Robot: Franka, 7 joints.
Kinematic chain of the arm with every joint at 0, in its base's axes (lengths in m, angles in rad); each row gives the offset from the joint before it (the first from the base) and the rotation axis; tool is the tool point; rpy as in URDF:
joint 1: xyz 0 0 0.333 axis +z
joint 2: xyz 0 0 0 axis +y
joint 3: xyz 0 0 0.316 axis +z
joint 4: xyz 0.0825 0 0 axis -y
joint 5: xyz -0.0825 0 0.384 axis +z
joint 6: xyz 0 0 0 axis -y
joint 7: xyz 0.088 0 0 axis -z
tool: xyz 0 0 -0.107 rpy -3.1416 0 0
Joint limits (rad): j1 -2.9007..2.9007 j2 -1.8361..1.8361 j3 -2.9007..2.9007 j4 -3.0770..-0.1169 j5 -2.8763..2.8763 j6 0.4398..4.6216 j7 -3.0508..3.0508
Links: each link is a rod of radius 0.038 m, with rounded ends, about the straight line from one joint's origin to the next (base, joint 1, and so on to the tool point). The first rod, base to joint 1, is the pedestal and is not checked.
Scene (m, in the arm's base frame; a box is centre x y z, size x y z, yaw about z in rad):
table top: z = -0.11
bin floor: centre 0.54 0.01 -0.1 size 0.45 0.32 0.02 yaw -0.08
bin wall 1: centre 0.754 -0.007 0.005 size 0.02 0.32 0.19 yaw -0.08
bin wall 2: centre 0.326 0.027 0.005 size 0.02 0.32 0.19 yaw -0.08
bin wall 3: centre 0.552 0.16 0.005 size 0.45 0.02 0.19 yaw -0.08
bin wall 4: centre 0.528 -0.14 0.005 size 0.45 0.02 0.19 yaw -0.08
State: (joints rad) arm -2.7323 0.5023 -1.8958 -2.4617 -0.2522 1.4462 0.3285
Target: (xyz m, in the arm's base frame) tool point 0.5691 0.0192 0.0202
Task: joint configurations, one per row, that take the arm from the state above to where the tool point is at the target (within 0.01 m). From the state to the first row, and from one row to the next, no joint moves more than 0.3 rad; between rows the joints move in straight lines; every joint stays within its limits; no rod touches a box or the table.
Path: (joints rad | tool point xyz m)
1: -2.4422 0.4979 -1.6008 -2.3882 -0.2221 1.4868 0.3285 | -0.2033 0.3219 0.3143
2: -2.1521 0.4936 -1.3059 -2.3148 -0.1921 1.5275 0.3285 | -0.3709 0.1637 0.2746
3: -1.8620 0.4892 -1.0109 -2.2413 -0.1620 1.5681 0.3285 | -0.4198 -0.0771 0.2347
4: -1.5719 0.4848 -0.7160 -2.1678 -0.1319 1.6088 0.3285 | -0.3157 -0.3168 0.2018
5: -1.2818 0.4805 -0.4210 -2.0943 -0.1018 1.6494 0.3285 | -0.0807 -0.4635 0.1827
6: -0.9917 0.4761 -0.1261 -2.0209 -0.0718 1.6901 0.3285 | 0.2108 -0.4527 0.1835
7: -0.7016 0.4717 0.1689 -1.9474 -0.0417 1.7307 0.3285 | 0.4577 -0.2744 0.2082
8: -0.4115 0.4674 0.4638 -1.8739 -0.0116 1.7714 0.3285 | 0.5691 0.0192 0.2581
9: -0.3902 0.7337 0.4270 -1.7881 -0.0178 1.8893 0.3285 | 0.5828 0.0159 0.1436
10: -0.3689 1.0000 0.3902 -1.7022 -0.0240 2.0073 0.3285 | 0.5691 0.0192 0.0202

